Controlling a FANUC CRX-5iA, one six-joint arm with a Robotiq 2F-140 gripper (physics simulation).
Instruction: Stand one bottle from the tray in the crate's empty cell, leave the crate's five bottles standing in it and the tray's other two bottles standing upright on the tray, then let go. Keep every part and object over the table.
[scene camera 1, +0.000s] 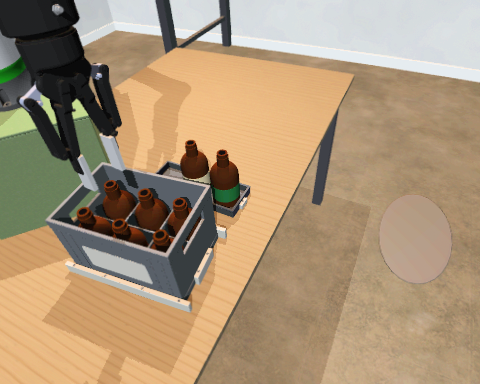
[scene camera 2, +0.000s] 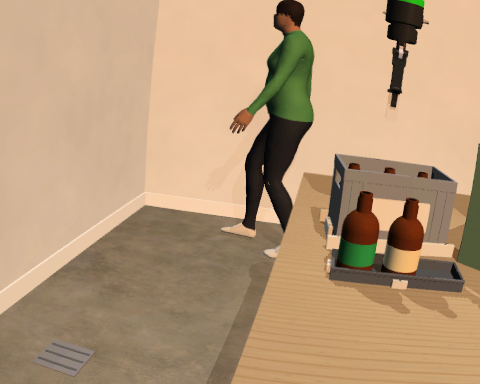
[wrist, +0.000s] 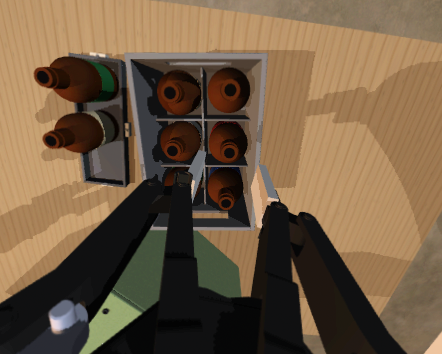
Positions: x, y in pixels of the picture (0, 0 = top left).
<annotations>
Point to my gripper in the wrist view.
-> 229, 170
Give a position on a cream-label bottle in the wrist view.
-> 179, 92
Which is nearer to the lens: the green-label bottle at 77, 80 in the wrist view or the red-label bottle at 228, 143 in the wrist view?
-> The red-label bottle.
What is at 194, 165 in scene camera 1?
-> A cream-label bottle.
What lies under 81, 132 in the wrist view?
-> A cream-label bottle.
</annotations>
